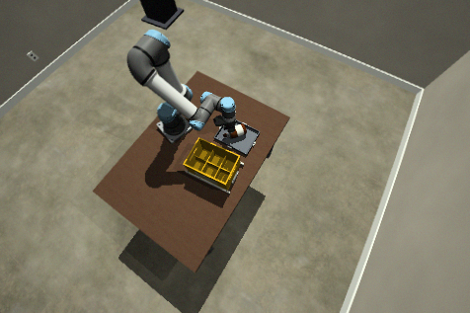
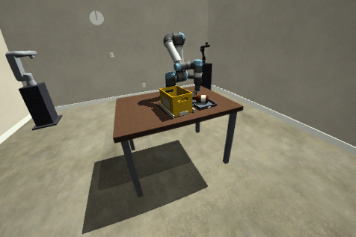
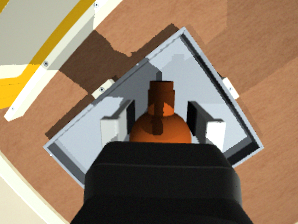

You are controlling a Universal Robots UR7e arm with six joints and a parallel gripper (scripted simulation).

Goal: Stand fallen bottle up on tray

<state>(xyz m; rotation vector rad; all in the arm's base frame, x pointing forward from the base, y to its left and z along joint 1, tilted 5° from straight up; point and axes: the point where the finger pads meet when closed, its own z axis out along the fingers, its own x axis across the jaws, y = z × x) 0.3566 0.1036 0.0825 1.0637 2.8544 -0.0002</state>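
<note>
My hand is 5 cm above the brown bottle, 4 cm to the right of it and 3 cm short of it. The rest, counted from my hand: yellow crate: 23 cm to the right, 3 cm ahead; tray: 7 cm below, 5 cm ahead, 4 cm to the left.
</note>
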